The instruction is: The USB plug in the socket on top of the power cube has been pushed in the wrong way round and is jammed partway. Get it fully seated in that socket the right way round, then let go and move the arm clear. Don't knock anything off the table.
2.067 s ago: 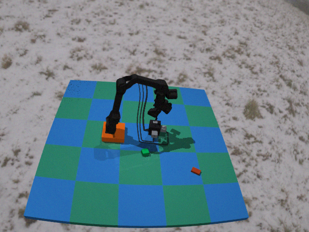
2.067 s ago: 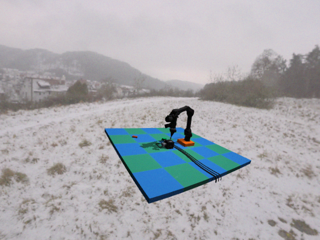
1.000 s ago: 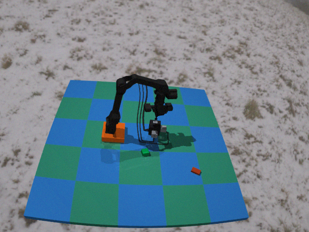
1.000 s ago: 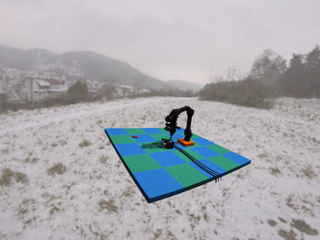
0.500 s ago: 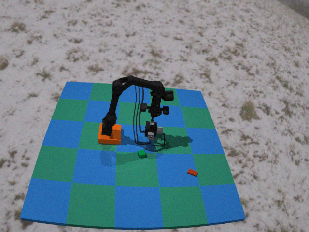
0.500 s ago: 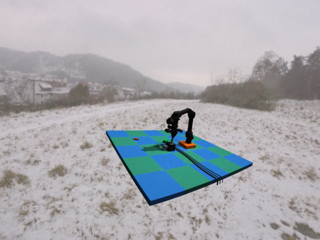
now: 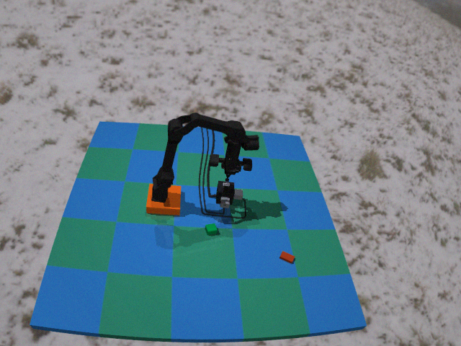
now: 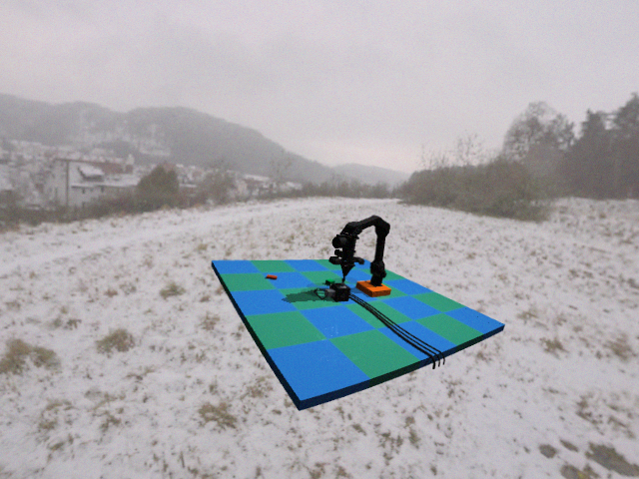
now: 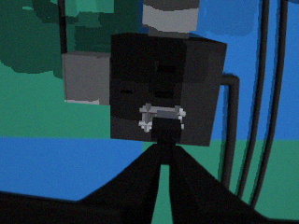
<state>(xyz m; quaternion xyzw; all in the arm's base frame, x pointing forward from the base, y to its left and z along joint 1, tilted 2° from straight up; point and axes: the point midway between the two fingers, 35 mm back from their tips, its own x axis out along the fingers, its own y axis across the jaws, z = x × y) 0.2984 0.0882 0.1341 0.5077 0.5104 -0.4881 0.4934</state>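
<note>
Right now my gripper tip is 2 cm above the dark USB plug. From my gripper tip the other things lie so: red block: 28 cm ahead, 33 cm to the right, 13 cm below; then green block: 5 cm behind, 22 cm to the right, 12 cm below; then silver-framed socket: 1 cm to the left, 6 cm below.
</note>
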